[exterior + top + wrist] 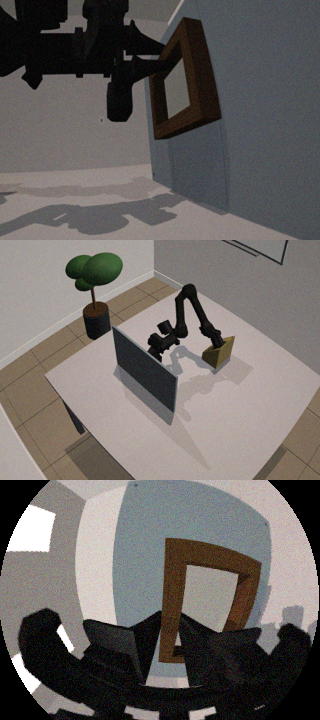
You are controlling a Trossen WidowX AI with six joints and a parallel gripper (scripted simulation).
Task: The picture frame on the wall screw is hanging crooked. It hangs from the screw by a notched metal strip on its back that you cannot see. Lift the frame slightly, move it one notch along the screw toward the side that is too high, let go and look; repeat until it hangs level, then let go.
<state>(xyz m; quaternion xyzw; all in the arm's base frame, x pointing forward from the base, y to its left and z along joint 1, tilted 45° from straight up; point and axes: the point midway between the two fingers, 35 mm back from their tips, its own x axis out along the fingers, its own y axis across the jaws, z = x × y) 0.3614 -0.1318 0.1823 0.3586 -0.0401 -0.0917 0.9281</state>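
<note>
The brown wooden picture frame lies 5 cm below my gripper tip. Also, from my gripper tip: dark grey wall panel (2 cm ahead, 1 cm to the left, 6 cm below).
</note>
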